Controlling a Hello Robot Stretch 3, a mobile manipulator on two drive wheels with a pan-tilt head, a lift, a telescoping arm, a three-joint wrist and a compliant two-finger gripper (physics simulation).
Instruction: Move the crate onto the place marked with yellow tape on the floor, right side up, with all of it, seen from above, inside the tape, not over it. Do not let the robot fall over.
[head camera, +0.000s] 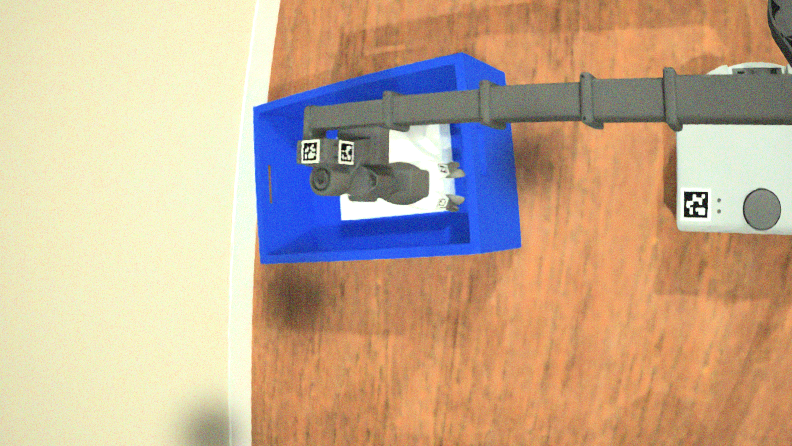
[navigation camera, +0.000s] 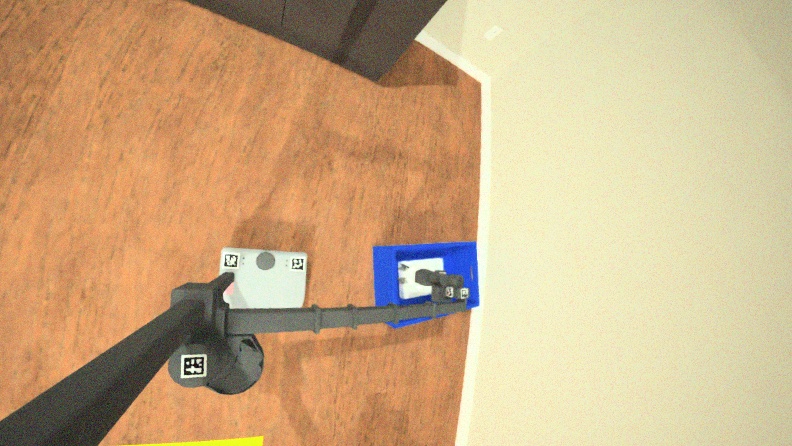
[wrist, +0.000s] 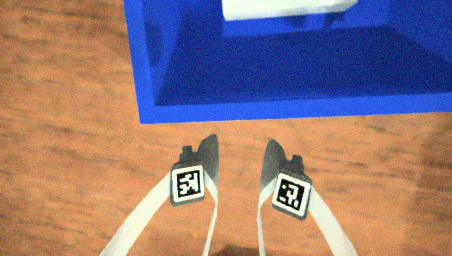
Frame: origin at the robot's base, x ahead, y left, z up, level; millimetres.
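Seen in the pictures: gripper, fingertip midpoint: (head camera: 459, 187) (navigation camera: 400, 273); robot's base at its link origin: (head camera: 759, 207) (navigation camera: 265, 260).
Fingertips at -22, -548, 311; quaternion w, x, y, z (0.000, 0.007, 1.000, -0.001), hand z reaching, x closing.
Pixels of each thing's top centre, then the offset from my fingertips to it, as dx, dy, dz.
- blue crate at its top centre: (head camera: 348, 168) (navigation camera: 441, 280) -45, -318, -91
- white block at its top centre: (head camera: 387, 171) (navigation camera: 424, 277) -45, -318, -240
The blue crate (head camera: 496, 210) (navigation camera: 384, 277) (wrist: 300, 108) stands right side up on the wood floor, with its far end close to the wall. A white block (head camera: 423, 145) (navigation camera: 412, 290) (wrist: 280, 8) lies inside it. My gripper (head camera: 457, 187) (navigation camera: 402, 273) (wrist: 241, 155) is open and empty. In the head and navigation views it overlaps the crate's inside near the end facing my base. In the wrist view its fingertips appear just outside a crate wall, over floor; their height is unclear. Part of the yellow tape (navigation camera: 221, 441) shows at the bottom of the navigation view.
My base (head camera: 714, 160) (navigation camera: 271, 288) is on the near side of the crate, and my extended arm (head camera: 543, 102) (navigation camera: 338, 318) passes over it. A pale wall (head camera: 110, 221) (navigation camera: 609, 221) stands behind the crate. A dark cabinet (navigation camera: 332, 33) stands at the top of the navigation view.
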